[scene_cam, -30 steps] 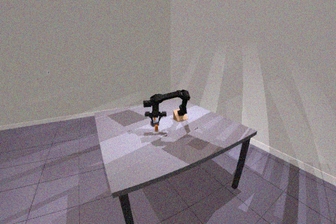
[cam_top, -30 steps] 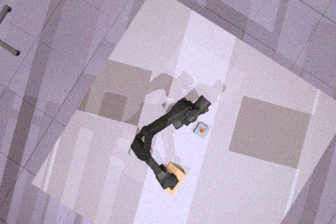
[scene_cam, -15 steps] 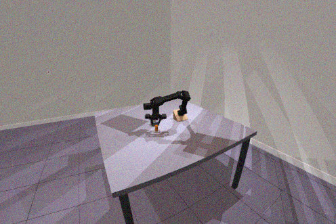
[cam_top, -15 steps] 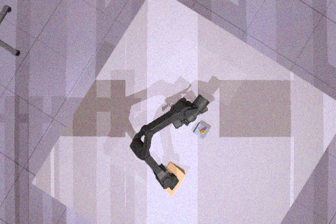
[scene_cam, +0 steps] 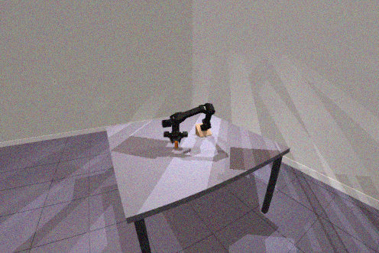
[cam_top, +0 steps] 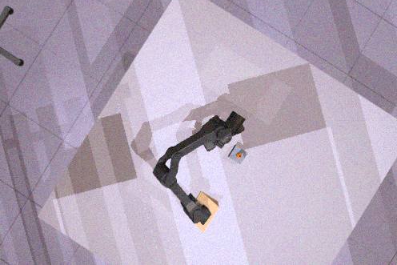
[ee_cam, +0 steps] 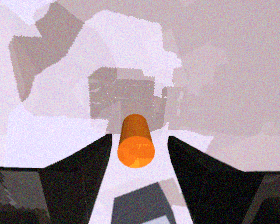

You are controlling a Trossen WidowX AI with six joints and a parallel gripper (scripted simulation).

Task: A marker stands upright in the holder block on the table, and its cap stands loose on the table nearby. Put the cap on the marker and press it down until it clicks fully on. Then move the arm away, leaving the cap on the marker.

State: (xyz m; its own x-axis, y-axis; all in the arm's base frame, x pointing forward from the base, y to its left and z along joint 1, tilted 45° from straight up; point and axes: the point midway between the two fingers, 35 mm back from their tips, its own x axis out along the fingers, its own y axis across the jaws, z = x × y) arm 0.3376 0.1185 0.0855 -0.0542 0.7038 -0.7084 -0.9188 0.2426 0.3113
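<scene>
Now: the orange cap right at my gripper tip. The rest, counted from my gripper tip: grey holder block 3 cm behind, 12 cm to the right, 1 cm below.
</scene>
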